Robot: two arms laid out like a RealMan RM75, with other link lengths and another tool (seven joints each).
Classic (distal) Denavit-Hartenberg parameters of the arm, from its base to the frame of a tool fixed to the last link. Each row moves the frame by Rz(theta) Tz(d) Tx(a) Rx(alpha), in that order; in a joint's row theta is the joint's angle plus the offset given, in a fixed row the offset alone. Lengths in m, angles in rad.
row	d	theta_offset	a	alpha
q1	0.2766	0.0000	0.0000	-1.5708
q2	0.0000	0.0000	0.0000	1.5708
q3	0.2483	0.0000	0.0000	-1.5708
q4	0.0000	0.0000	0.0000	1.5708
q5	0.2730	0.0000	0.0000	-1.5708
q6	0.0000	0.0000	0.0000	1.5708
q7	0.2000	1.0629	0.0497	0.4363
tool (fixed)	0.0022	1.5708	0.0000	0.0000
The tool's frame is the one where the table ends.
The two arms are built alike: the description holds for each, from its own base.
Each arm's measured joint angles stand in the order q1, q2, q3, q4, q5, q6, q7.
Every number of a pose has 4 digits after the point. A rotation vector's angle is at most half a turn.
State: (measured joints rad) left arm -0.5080 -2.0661 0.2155 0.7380 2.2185 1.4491 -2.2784; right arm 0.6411 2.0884 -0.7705 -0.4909 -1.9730 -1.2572 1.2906
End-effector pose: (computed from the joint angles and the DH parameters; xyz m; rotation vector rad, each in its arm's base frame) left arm -0.3258 0.4245 0.1056 -1.8486 0.9078 0.6803; right arm 0.2683 0.3925 -0.0818 0.0325 2.9157 0.6694
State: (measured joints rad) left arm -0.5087 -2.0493 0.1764 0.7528 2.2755 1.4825 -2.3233; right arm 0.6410 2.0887 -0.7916 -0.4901 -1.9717 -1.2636 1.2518
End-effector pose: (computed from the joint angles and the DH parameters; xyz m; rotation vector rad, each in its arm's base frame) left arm -0.3347 0.4193 0.1154 -1.8932 0.8823 0.6912; right arm 0.2690 0.3892 -0.0852 -0.0432 2.9066 0.6607
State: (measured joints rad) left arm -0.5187 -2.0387 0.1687 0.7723 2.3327 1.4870 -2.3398; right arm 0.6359 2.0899 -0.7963 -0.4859 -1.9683 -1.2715 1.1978
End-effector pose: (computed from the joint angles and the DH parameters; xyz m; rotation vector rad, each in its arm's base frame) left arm -0.3389 0.4199 0.1188 -1.9178 0.9078 0.7331; right arm 0.2719 0.3857 -0.0876 -0.1127 2.8985 0.6719
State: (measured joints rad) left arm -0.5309 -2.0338 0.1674 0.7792 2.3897 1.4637 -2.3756; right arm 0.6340 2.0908 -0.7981 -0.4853 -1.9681 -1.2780 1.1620
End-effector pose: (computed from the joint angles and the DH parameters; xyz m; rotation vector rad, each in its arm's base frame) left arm -0.3460 0.4240 0.1174 -1.9582 0.9000 0.7829; right arm 0.2733 0.3841 -0.0887 -0.1633 2.8917 0.6802
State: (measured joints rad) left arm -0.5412 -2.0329 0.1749 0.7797 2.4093 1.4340 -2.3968; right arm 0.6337 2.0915 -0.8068 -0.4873 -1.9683 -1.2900 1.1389
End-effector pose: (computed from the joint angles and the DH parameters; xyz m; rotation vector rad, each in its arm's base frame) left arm -0.3484 0.4302 0.1166 -1.9691 0.8902 0.8156; right arm 0.2726 0.3816 -0.0899 -0.2116 2.8911 0.6739
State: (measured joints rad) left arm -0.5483 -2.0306 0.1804 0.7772 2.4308 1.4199 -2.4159; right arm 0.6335 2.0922 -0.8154 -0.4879 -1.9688 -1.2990 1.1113
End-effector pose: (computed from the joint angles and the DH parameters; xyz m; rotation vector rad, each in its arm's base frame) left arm -0.3505 0.4332 0.1146 -1.9877 0.8856 0.8344; right arm 0.2727 0.3794 -0.0913 -0.2630 2.8864 0.6704
